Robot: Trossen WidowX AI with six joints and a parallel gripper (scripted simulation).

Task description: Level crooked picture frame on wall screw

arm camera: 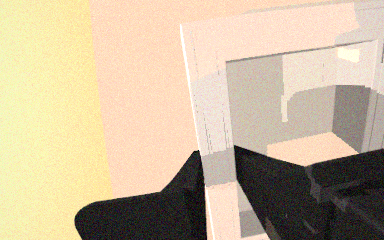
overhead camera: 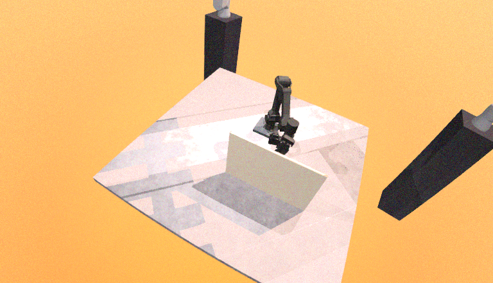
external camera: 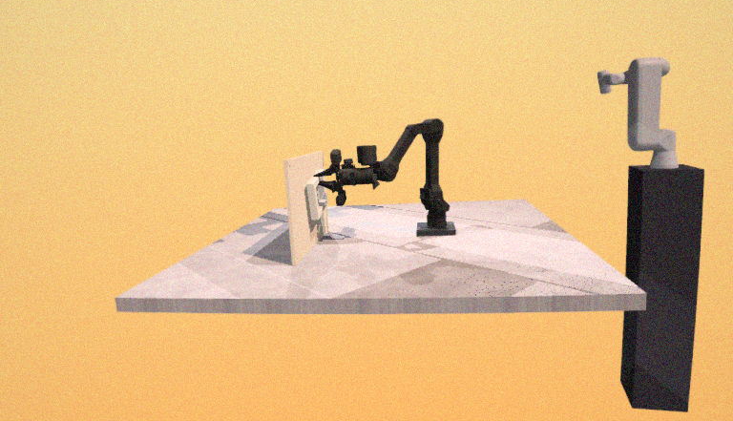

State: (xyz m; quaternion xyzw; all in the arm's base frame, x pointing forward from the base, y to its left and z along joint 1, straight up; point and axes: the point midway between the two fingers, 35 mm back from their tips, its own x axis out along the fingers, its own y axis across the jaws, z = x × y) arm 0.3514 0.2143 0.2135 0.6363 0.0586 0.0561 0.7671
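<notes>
Now: the pale picture frame 50 mm below my gripper tip and 10 mm to the right of it. The rest, counted from my gripper tip: cream wall panel (80 mm below, 10 mm ahead).
</notes>
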